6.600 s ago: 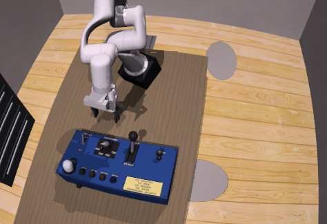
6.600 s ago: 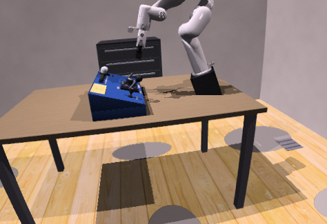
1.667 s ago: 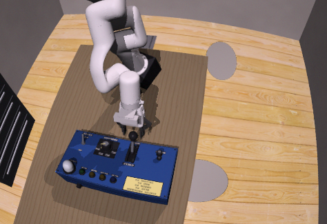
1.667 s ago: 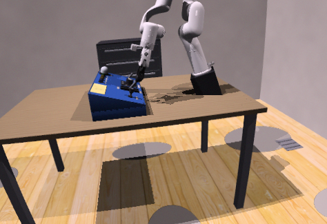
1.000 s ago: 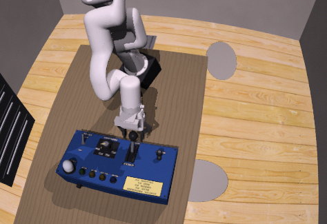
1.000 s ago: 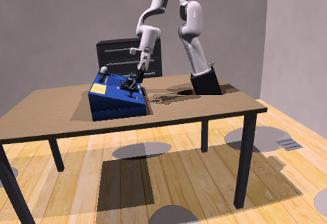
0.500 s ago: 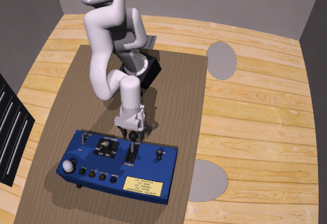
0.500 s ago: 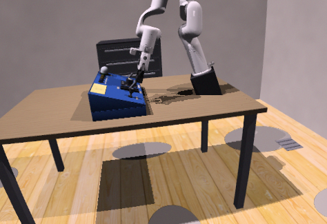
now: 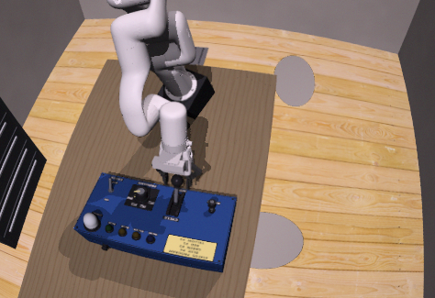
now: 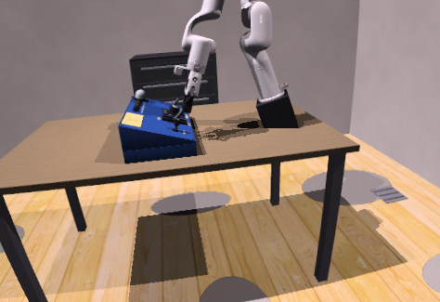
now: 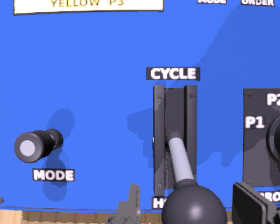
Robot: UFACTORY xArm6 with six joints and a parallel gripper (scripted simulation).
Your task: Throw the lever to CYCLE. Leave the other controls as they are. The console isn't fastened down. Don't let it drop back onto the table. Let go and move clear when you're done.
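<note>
Now: the lever 30 mm ahead of my hand, 10 mm to the right of it and 20 mm below it. The rest, counted from my hand: mode knob 80 mm ahead, 110 mm to the left, 30 mm below; then blue console 70 mm ahead, 80 mm to the right, 60 mm below; then program dial 20 mm ahead, 140 mm to the right, 40 mm below.
</note>
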